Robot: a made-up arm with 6 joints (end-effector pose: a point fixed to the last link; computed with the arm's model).
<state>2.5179 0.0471 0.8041 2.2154 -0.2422 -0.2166</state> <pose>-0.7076 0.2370 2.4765 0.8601 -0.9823 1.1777</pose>
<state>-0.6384 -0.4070 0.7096 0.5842 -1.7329 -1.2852</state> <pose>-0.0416 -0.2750 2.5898 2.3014 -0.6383 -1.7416</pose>
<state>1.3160 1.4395 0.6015 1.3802 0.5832 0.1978</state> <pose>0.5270 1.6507 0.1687 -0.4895 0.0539 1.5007</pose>
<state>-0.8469 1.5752 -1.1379 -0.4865 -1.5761 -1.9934</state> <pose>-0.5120 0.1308 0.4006 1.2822 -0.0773 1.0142</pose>
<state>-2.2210 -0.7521 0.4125 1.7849 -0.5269 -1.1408</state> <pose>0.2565 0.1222 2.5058 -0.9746 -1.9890 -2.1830</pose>
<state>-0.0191 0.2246 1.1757 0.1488 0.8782 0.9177</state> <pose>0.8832 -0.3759 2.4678 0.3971 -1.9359 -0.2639</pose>
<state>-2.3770 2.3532 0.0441 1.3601 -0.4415 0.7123</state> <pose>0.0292 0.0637 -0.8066 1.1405 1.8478 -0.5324</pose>
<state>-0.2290 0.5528 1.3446 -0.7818 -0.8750 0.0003</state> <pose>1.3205 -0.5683 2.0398 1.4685 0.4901 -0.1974</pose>
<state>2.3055 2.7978 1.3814 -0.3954 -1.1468 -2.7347</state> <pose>0.0456 0.4195 -1.0887 0.7321 0.2349 -1.9035</pose>
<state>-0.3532 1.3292 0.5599 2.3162 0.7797 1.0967</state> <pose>1.7387 -0.3962 0.2691 -1.4116 -0.2484 1.0635</pose>
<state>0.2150 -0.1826 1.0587 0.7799 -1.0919 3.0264</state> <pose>0.1090 -0.2216 2.6884 -2.3258 -0.2604 -0.6213</pose>
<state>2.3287 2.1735 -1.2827 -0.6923 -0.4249 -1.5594</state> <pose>0.5459 -0.2151 0.9709 0.0340 -0.8981 -1.5002</pose>
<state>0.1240 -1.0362 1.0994 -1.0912 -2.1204 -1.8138</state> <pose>-0.9362 -0.3161 2.3290 1.5829 1.5955 -0.1739</pose>
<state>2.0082 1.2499 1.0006 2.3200 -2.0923 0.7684</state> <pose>-1.0401 1.5647 0.8974 -0.9508 -1.0830 -0.8441</pose>
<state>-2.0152 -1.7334 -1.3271 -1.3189 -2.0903 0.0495</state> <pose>-0.3316 -0.4969 0.8385 2.1853 0.6993 -0.9168</pose>
